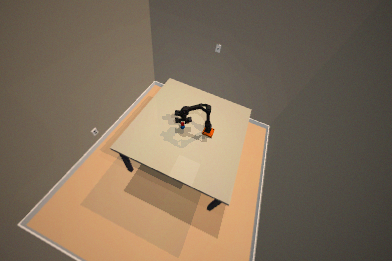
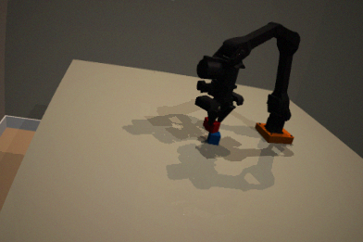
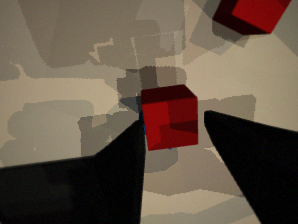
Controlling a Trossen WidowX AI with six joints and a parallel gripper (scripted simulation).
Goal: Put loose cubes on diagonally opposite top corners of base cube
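The blue cube lies 10 mm behind my gripper tip, 10 mm to the left of it and 40 mm below it.
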